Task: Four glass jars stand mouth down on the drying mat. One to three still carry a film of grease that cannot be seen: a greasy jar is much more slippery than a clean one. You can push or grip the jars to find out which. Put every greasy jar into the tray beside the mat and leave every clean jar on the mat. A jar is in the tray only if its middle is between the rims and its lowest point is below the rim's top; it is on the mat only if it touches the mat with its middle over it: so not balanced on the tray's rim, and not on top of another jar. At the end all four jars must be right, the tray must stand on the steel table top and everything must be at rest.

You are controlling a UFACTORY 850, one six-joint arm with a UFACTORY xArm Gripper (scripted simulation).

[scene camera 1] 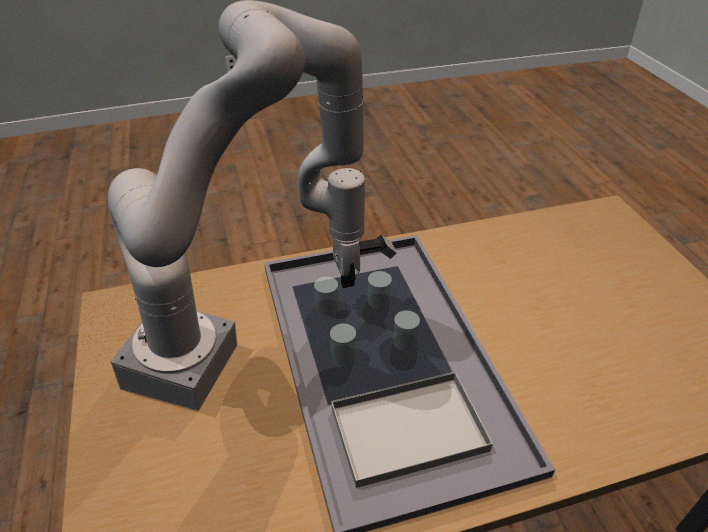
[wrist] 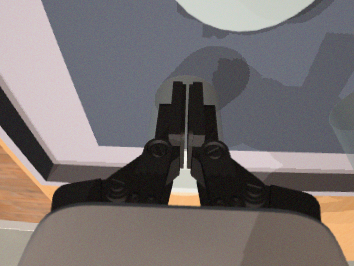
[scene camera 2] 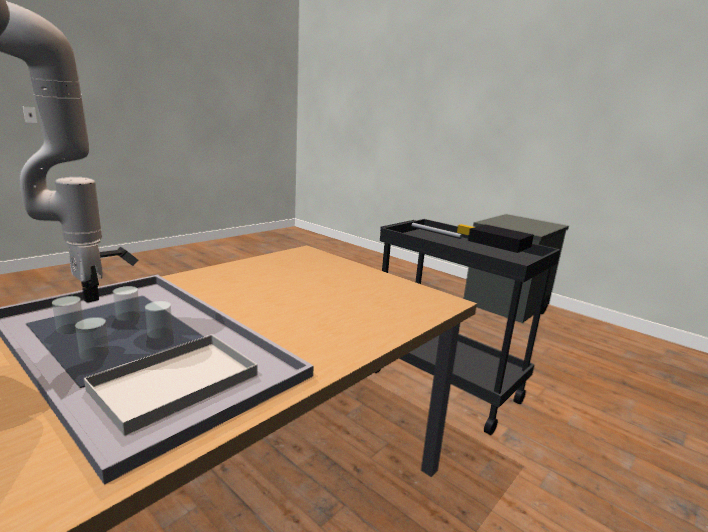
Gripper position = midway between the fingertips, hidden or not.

I see my gripper (scene camera 2: 91, 301), a pale tray (scene camera 1: 391, 428), a jar (scene camera 2: 92, 338), a jar (scene camera 1: 326, 288), a jar (scene camera 1: 406, 323), a jar (scene camera 1: 379, 283), a dark drying mat (scene camera 1: 379, 365) and a rimmed steel table top (scene camera 1: 510, 455).
The pale tray is seen too in scene camera 2 (scene camera 2: 194, 371). My gripper is seen too in scene camera 1 (scene camera 1: 347, 285) and in the wrist view (wrist: 187, 101). The dark drying mat also shows in the wrist view (wrist: 277, 86) and in scene camera 2 (scene camera 2: 128, 341). The wrist view misses the pale tray: it is out of frame.
